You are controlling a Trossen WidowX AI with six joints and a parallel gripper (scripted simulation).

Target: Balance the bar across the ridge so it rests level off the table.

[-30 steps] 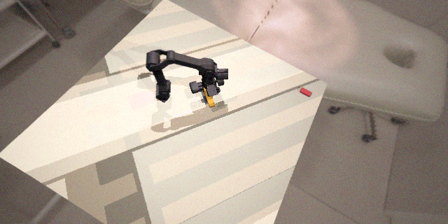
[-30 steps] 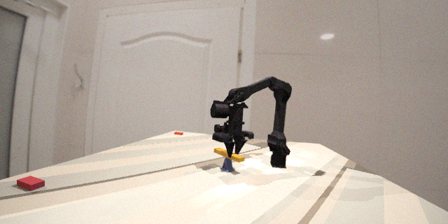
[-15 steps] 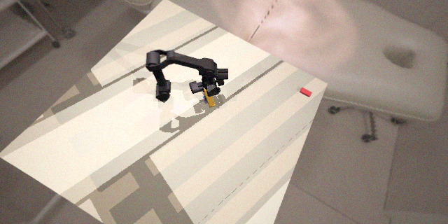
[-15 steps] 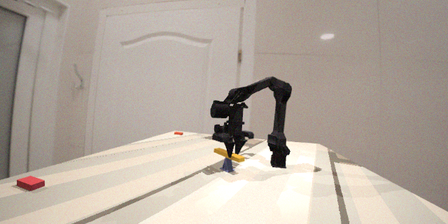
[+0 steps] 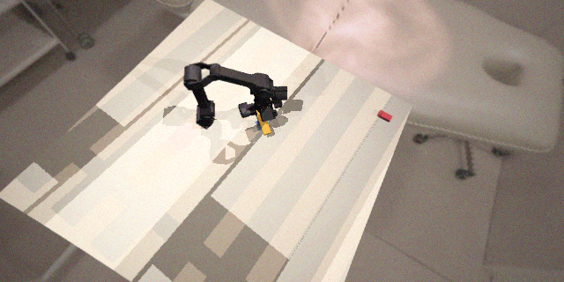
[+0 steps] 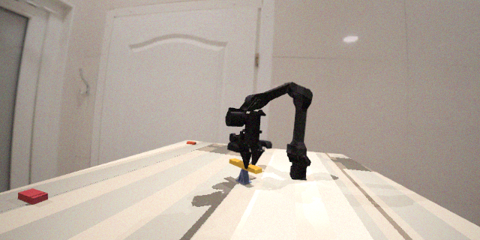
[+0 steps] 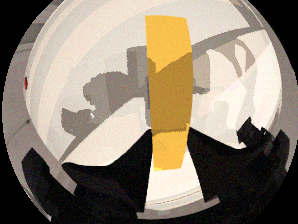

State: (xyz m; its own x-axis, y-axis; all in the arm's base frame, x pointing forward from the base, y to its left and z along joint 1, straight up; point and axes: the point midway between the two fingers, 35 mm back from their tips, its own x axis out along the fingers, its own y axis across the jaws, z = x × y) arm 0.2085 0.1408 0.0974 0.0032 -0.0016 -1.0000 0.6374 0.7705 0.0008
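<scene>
The bar is 20 mm to the right of my gripper tip and 20 mm ahead of it. The rest, counted from my gripper tip: orange-red block (640 mm to the right, 530 mm ahead, 50 mm below).
</scene>
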